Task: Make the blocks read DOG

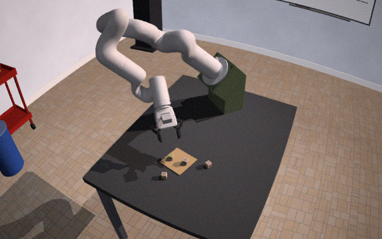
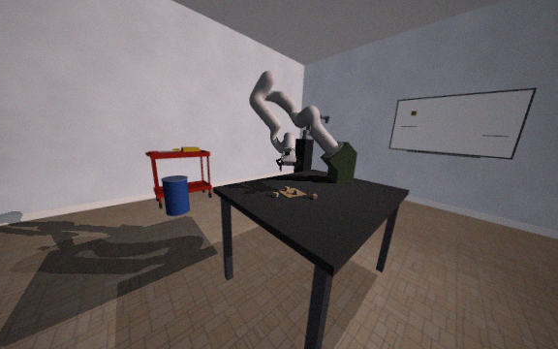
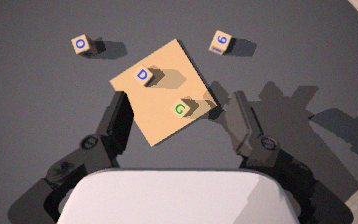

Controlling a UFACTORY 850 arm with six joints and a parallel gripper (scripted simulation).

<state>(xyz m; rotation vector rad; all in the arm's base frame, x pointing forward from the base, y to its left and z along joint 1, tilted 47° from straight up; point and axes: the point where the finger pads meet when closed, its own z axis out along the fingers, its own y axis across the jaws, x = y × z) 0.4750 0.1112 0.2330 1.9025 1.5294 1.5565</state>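
My gripper is now 50 mm past the wooden block, 190 mm to the right of it and 130 mm above it. Also, from my hand: tan mat: 40 mm to the left, 140 mm below.
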